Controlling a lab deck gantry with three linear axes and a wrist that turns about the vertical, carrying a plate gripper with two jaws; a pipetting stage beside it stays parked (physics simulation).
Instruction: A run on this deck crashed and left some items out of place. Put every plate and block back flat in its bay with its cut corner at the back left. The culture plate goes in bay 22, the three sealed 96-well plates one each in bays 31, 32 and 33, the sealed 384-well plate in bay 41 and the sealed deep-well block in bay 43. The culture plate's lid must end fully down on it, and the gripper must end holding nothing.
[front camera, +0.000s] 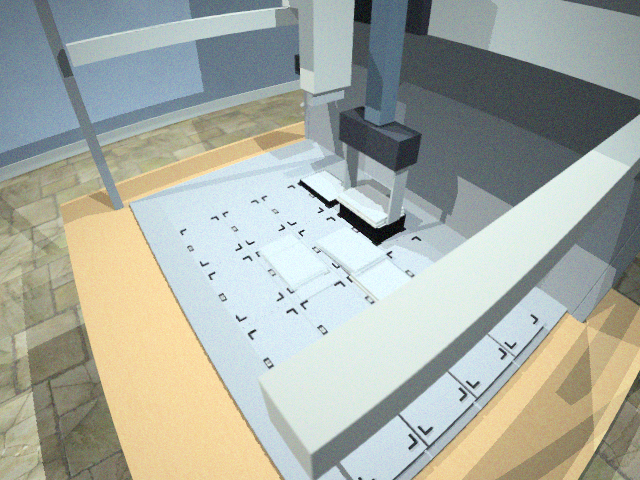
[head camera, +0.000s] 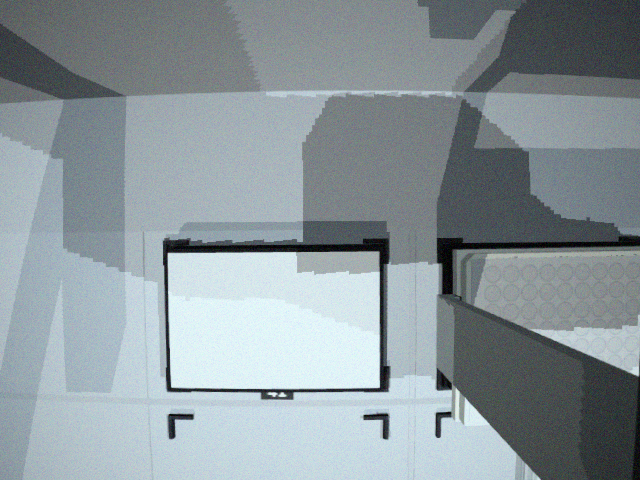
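Labels:
A clear culture-plate lid is out of frame in the head camera view; it is visible in the front camera view (307, 275). The gripper is visible in the head camera view and in the front camera view. On the gripper, (front camera: 354, 152) and (head camera: 553, 405) are the same spot. On a back wall, (front camera: 343, 142) and (head camera: 57, 57) are likewise the same spot.

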